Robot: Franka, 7 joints.
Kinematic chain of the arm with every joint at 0, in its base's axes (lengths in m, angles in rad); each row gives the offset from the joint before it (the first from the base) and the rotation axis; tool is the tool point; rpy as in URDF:
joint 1: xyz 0 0 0.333 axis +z
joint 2: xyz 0 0 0 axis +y
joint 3: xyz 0 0 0.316 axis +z
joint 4: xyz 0.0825 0 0 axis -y
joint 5: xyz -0.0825 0 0.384 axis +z
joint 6: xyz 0 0 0 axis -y
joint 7: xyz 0.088 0 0 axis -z
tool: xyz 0 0 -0.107 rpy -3.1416 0 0
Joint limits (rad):
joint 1: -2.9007..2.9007
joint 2: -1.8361..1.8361
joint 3: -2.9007..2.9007
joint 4: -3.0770..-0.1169
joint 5: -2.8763..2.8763
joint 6: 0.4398..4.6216
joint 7: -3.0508..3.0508
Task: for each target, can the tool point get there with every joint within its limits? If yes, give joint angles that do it. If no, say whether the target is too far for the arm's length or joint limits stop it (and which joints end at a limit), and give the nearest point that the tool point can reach.
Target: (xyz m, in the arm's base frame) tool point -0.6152 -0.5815 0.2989
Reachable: yes | joints -2.4290 1.1768 0.0997 -0.7071 -0.9817 2.4719 1.2534
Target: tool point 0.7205 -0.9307 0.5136
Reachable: no: too far | nearest point 0.5191 -0.6705 0.4631 | short by 0.333 m
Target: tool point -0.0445 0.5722 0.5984
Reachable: yes | joints -0.3664 -1.4164 1.3518 -1.9362 -2.0611 1.3977 2.4152
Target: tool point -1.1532 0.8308 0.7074
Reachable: no: too far | nearest point -0.6731 0.4849 0.5515 | short by 0.612 m
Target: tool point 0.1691 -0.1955 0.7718
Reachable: yes | joints 0.6189 -1.2643 -0.4029 -2.4844 0.5430 3.8048 -0.1574
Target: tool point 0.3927 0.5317 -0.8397
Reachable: no: too far | nearest point 0.2789 0.3776 -0.3271 | short by 0.547 m
